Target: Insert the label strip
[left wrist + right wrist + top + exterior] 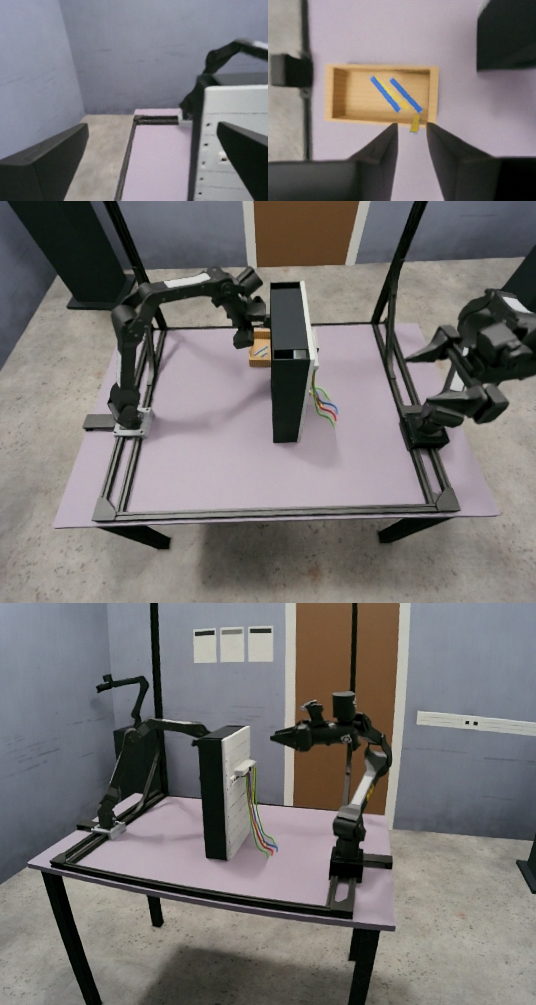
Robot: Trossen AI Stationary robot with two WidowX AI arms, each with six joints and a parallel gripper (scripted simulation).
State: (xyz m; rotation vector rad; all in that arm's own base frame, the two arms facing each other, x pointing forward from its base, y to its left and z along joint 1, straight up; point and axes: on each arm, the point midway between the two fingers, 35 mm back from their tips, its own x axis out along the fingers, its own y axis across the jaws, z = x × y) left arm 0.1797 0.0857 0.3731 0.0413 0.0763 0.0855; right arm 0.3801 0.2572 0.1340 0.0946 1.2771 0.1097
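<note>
Now: the yellow label strip 10 mm behind my right hand and 130 mm below it. Also, from my right hand: white jack panel (190 mm ahead, 170 mm to the left, 40 mm above).
</note>
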